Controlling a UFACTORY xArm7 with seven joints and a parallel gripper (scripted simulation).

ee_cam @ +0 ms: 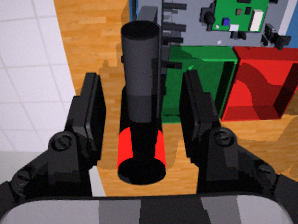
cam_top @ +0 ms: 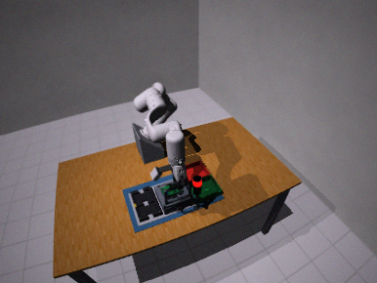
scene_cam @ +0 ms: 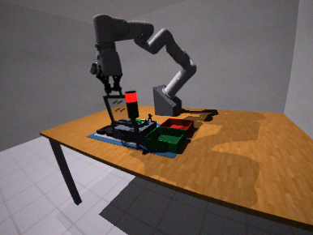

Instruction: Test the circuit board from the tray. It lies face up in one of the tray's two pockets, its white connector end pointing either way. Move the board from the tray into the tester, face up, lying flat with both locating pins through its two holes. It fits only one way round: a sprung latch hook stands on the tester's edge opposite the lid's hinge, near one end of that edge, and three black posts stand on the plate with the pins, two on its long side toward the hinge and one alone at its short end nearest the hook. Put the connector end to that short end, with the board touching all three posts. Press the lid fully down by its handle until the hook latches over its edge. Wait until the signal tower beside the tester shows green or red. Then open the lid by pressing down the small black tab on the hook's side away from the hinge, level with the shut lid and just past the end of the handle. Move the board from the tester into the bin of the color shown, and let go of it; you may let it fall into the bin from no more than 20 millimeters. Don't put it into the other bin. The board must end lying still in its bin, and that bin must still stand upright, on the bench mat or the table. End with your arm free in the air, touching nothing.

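My gripper is now 13 cm past the green circuit board and 20 cm above it. The rest, counted from my hand: grey tester plate: 13 cm behind, 20 cm below; tester lid: 2 cm behind, 9 cm below; green bin: 10 cm behind, 20 cm to the left, 26 cm below.
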